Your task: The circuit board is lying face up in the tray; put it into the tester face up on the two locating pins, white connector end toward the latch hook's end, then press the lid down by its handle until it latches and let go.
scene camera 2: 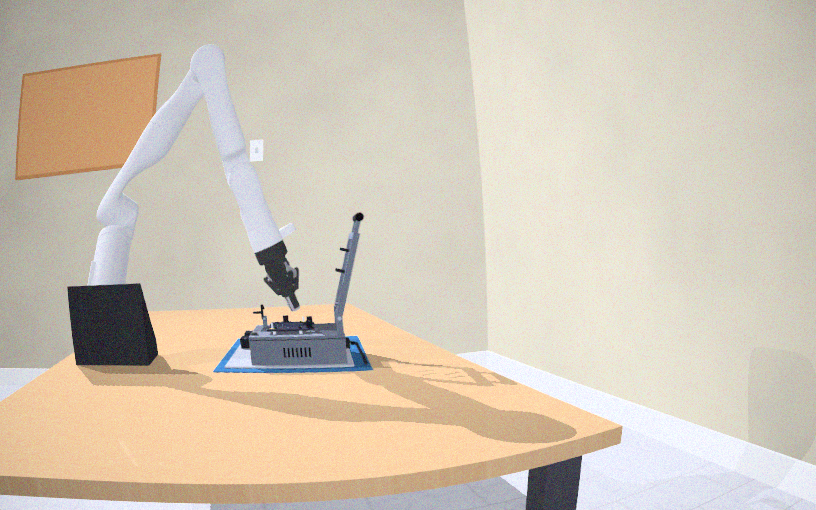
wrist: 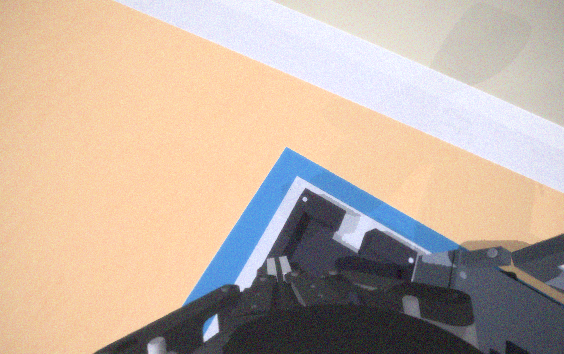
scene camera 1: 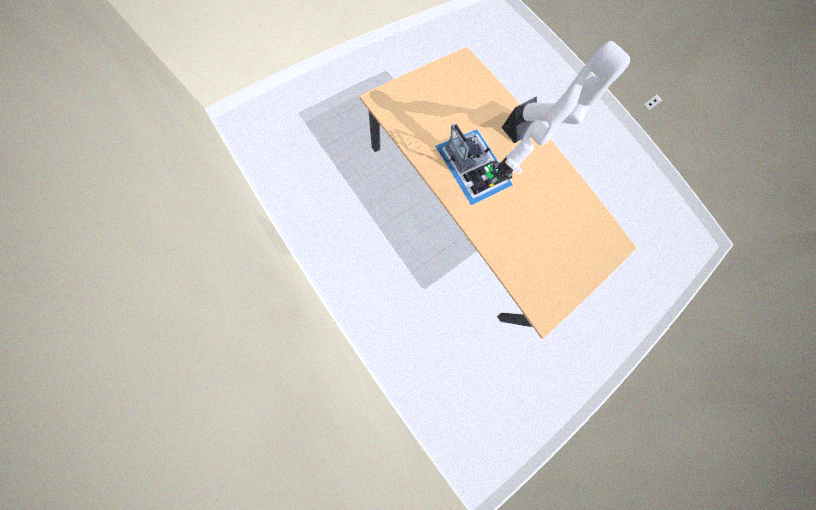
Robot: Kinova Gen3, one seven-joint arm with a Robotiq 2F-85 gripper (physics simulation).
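Places are measured from the arm's base along level axes (x left, y back, z up), in millimetres.
Where they show: gripper, fingertip midpoint: (scene camera 2: 296,310) (wrist: 278,271) (scene camera 1: 492,181); arm's base, origin of the base link: (scene camera 2: 104,304) (scene camera 1: 528,112).
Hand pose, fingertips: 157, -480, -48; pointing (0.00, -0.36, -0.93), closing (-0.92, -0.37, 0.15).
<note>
Each offset is from my fingertips to the top centre of the thing, as dx, dy, dz. "spot": to the spot under its first point. Level surfaces: height alone.
The grey tester (scene camera 1: 463,152) (scene camera 2: 297,349) stands on a blue mat {dz -72} (scene camera 1: 470,197) (scene camera 2: 229,360) (wrist: 259,218). Its lid (scene camera 2: 346,270) stands open, nearly upright, with a black handle knob {spot: -299, -60, +193} (scene camera 2: 357,217) on top. A small dark hook post {-145, +114, +33} (scene camera 2: 261,314) rises at the tester's far end. Beside the tester a dark tray {spot: -45, -25, -56} (scene camera 1: 479,183) (wrist: 316,214) holds the green circuit board {-38, +82, -46} (scene camera 1: 490,171). My gripper (scene camera 1: 505,168) (scene camera 2: 294,304) (wrist: 278,271) is shut with nothing between its fingers. It hangs tilted a little above the tray. The board is hidden in the wrist view.
The orange table {dz -74} (scene camera 1: 558,243) (scene camera 2: 355,430) (wrist: 175,123) carries only the mat and its fixtures. My arm's black base (scene camera 1: 518,123) stands at the table's far edge, behind the tray. The upright lid is the tallest obstacle near the gripper.
</note>
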